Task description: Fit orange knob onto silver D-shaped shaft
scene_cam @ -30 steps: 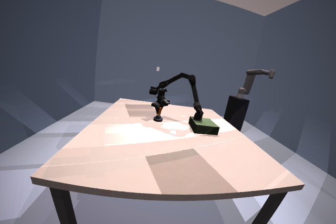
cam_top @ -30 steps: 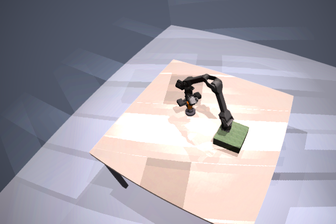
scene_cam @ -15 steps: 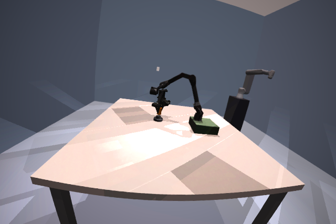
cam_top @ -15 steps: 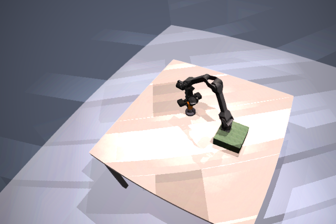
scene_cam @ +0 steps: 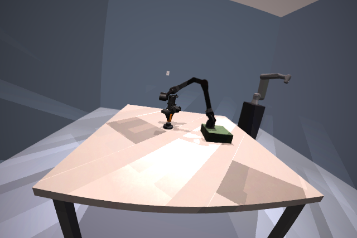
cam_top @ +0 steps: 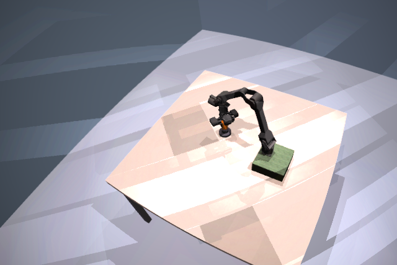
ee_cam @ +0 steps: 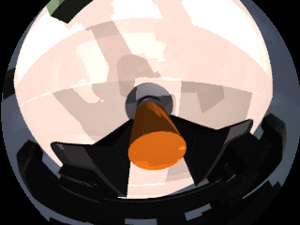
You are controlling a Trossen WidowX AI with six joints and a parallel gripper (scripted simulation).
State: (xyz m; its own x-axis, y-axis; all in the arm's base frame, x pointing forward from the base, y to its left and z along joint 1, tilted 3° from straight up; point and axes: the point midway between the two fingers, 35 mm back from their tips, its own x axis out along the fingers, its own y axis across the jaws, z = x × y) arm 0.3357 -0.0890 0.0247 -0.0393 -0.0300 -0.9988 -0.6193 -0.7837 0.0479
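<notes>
My gripper tip is 3 cm below the orange knob. The rest, counted from my gripper tip: round pedestal: 4 cm below.
</notes>
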